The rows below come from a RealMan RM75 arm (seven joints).
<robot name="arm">
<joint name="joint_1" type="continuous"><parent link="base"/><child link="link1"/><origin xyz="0 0 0.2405" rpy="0 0 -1.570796"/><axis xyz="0 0 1"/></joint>
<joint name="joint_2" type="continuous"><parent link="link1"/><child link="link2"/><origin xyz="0 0 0" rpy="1.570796 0 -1.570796"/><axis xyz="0 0 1"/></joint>
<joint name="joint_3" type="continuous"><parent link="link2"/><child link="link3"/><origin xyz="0 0.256 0" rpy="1.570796 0 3.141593"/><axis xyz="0 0 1"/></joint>
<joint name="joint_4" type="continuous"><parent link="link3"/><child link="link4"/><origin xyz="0 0 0" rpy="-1.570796 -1.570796 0"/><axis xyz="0 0 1"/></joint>
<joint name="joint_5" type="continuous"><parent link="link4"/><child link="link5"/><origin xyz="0.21 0 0" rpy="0 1.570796 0"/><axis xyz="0 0 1"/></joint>
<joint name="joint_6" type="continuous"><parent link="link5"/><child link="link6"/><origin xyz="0 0 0" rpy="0 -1.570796 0"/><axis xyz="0 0 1"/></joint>
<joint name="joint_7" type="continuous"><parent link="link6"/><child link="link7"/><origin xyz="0.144 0 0" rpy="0 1.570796 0"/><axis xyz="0 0 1"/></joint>
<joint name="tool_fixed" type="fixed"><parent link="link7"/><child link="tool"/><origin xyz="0 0 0" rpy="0 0 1.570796"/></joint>
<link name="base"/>
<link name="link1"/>
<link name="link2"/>
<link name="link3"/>
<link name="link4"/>
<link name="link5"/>
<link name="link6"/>
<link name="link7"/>
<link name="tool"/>
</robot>
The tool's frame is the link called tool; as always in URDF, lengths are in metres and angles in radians. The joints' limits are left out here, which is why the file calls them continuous.
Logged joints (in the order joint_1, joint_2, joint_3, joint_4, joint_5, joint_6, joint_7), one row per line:
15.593 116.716 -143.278 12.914 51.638 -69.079 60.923
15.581 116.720 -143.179 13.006 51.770 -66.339 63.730
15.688 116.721 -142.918 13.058 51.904 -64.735 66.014
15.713 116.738 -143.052 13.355 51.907 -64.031 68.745
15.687 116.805 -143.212 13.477 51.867 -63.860 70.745
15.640 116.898 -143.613 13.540 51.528 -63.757 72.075
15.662 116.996 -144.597 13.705 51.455 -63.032 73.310
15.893 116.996 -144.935 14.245 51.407 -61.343 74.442
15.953 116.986 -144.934 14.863 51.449 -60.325 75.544
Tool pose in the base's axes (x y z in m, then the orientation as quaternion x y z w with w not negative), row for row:
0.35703 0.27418 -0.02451 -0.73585 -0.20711 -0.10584 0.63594
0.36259 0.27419 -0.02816 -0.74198 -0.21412 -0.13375 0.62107
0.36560 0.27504 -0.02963 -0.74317 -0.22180 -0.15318 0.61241
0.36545 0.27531 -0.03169 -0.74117 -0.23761 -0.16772 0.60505
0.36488 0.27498 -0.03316 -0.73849 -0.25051 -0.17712 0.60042
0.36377 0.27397 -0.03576 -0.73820 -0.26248 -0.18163 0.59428
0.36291 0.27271 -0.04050 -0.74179 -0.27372 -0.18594 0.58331
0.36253 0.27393 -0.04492 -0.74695 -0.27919 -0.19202 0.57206
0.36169 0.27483 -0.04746 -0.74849 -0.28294 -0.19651 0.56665
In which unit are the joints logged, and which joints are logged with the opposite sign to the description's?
The joints are logged in degrees. Opposite sign: joint_4, joint_7.
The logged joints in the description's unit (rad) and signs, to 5 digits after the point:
0.27215 2.03708 -2.50067 -0.22539 0.90125 -1.20566 -1.06331
0.27194 2.03715 -2.49894 -0.22700 0.90356 -1.15783 -1.11230
0.27381 2.03717 -2.49439 -0.22791 0.90590 -1.12984 -1.15216
0.27424 2.03746 -2.49673 -0.23309 0.90595 -1.11755 -1.19983
0.27379 2.03863 -2.49952 -0.23522 0.90525 -1.11457 -1.23473
0.27297 2.04025 -2.50652 -0.23632 0.89933 -1.11277 -1.25795
0.27335 2.04197 -2.52369 -0.23920 0.89806 -1.10012 -1.27950
0.27739 2.04197 -2.52959 -0.24862 0.89722 -1.07064 -1.29926
0.27843 2.04179 -2.52958 -0.25941 0.89795 -1.05287 -1.31849

